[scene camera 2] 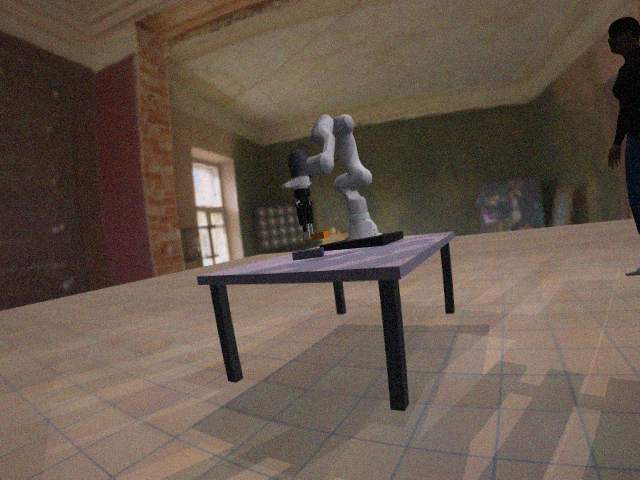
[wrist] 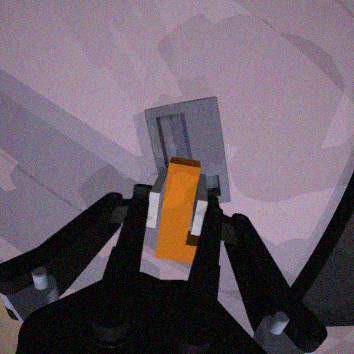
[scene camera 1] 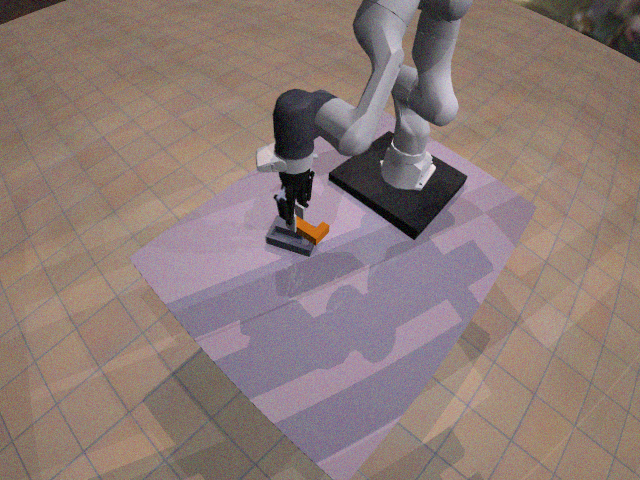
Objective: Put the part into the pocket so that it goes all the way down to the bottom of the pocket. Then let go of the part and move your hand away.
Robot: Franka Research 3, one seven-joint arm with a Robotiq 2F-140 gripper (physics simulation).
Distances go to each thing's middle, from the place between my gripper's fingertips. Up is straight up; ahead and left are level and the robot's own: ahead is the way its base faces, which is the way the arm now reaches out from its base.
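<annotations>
Here is the orange L-shaped part (wrist: pixel 175 242), and my gripper is now 3 cm to the right of it, 2 cm past it and 1 cm below it.
</annotations>
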